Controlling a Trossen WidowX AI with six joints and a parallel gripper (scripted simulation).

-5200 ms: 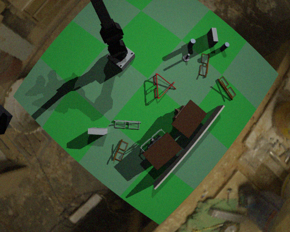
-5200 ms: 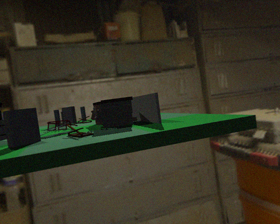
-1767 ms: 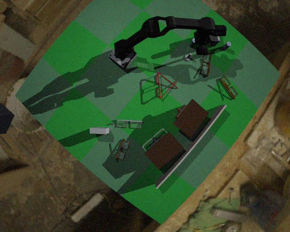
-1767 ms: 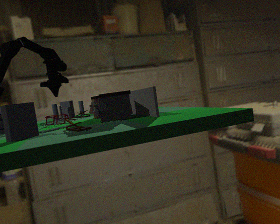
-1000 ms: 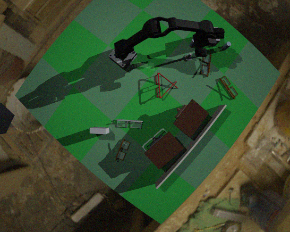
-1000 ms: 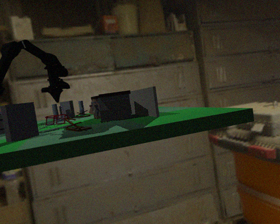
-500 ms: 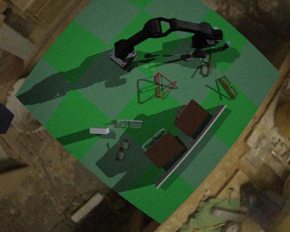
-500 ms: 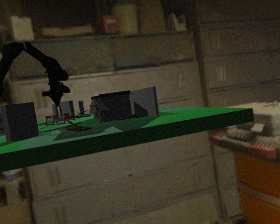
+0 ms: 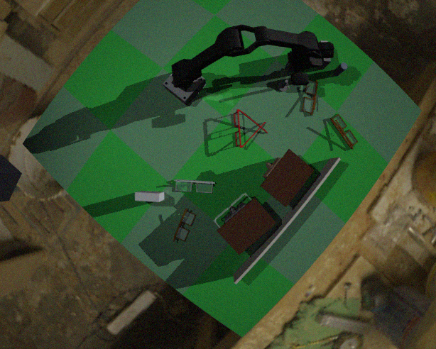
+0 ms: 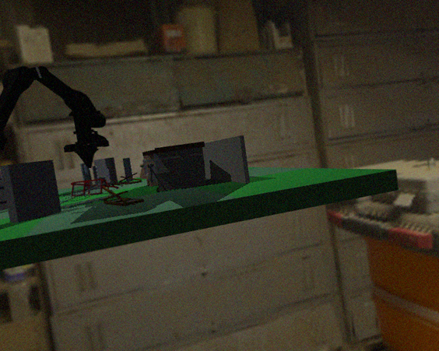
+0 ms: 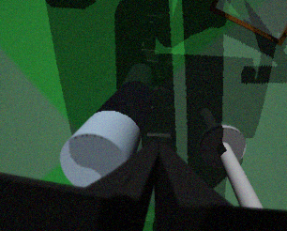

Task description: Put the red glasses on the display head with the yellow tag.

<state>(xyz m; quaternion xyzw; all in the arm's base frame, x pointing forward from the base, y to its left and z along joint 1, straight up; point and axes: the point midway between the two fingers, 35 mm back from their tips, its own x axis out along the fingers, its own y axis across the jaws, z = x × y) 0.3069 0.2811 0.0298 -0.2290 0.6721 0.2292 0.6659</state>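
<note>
Right now the round-headed pin is 70 mm to the right of my gripper tip, 60 mm below it and 10 mm ahead of it. Round my gripper tip: white-edged backboard (490 mm to the right, 300 mm ahead, 30 mm below).
</note>
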